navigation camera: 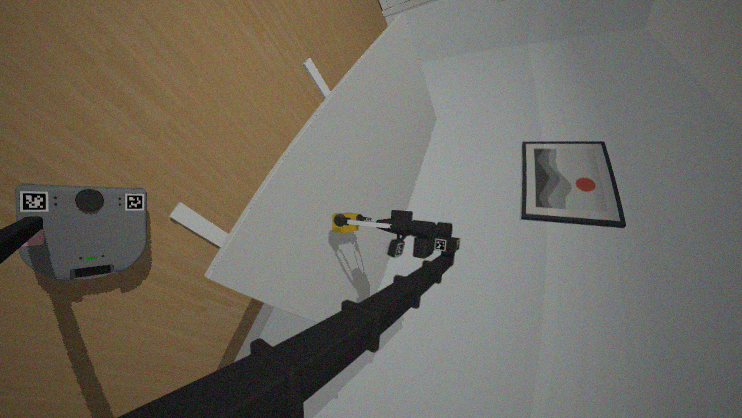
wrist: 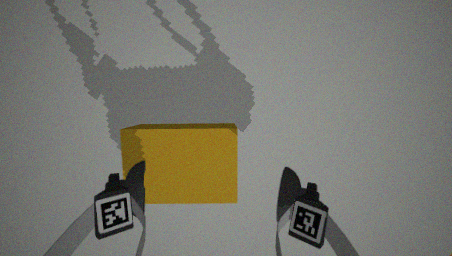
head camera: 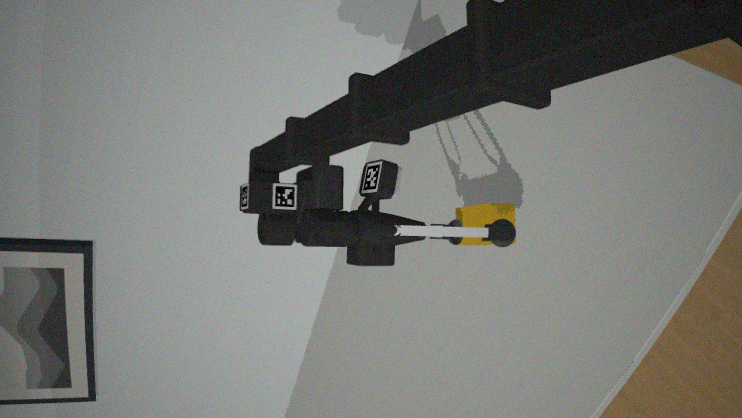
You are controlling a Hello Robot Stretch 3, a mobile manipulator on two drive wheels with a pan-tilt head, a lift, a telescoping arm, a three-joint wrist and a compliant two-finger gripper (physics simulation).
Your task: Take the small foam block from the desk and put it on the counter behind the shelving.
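Pixels of known places: gripper, fingertip midpoint: (navigation camera: 345, 219) (wrist: 216, 182) (head camera: 487, 232); robot's base at its link origin: (navigation camera: 90, 199).
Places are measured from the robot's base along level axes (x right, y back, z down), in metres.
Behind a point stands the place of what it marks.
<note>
The foam block (head camera: 482, 211) {x 0.633, y 0.054, z -0.766 m} (navigation camera: 346, 228) {x 0.628, y 0.052, z -0.766 m} (wrist: 190, 162) {x 0.644, y 0.039, z -0.766 m} is a yellow box on the pale grey desk (head camera: 467, 321) {x 0.719, y -0.126, z -0.720 m} (navigation camera: 363, 140) {x 0.762, y -0.278, z -0.720 m} (wrist: 375, 75) {x 0.469, y 0.116, z -0.720 m}. My gripper (head camera: 478, 232) {x 0.624, y 0.022, z -0.763 m} (navigation camera: 349, 219) {x 0.624, y 0.022, z -0.763 m} (wrist: 216, 182) {x 0.624, y 0.022, z -0.763 m} is open above the desk, with no block held between its fingers. In the wrist view the block's long sides run straight across. The left fingertip overlaps the block's lower left part, while the right fingertip stands apart from its right side, with bare desk between. The block sits left of the middle between the fingers. The counter and the shelving do not show.
My dark arm (head camera: 425, 83) {x 0.295, y 0.098, z -1.116 m} (navigation camera: 321, 327) {x 0.180, y 0.084, z -1.087 m} reaches across the desk. A wall with a framed picture (head camera: 89, 321) {x 1.389, y -0.196, z -1.319 m} (navigation camera: 571, 222) {x 1.265, y -0.003, z -1.536 m} stands behind it. My grey base (navigation camera: 119, 228) {x 0.082, y 0.095, z -0.160 m} is on the wooden floor (navigation camera: 207, 103) {x 0.424, y -0.480, z 0.000 m}, beyond the desk's front edge. White desk legs (navigation camera: 199, 224) stick out there.
</note>
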